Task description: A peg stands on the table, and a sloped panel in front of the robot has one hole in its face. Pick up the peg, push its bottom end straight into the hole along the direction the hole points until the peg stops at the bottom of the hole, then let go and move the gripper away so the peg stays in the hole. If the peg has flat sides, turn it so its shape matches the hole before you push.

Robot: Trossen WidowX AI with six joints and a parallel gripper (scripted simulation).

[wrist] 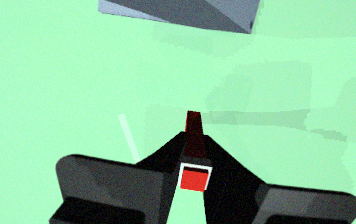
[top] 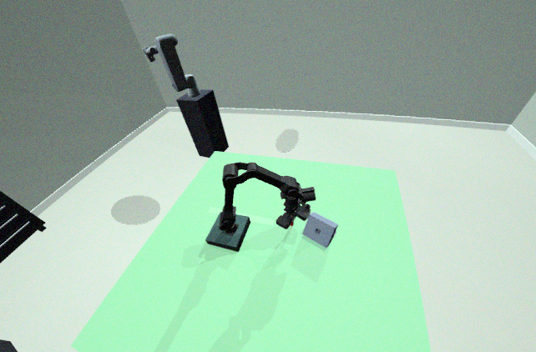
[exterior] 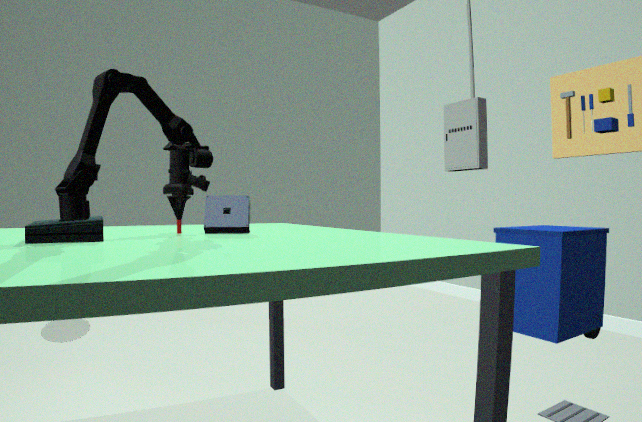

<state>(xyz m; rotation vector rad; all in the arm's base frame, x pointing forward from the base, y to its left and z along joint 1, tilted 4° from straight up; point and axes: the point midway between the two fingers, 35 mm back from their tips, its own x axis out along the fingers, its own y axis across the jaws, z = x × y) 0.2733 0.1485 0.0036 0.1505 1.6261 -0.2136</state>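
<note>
Now: gripper tip 14 cm short of the panel, 1 cm to the left of it and 1 cm below it. Round my gripper tip: red square peg 2 cm above.
</note>
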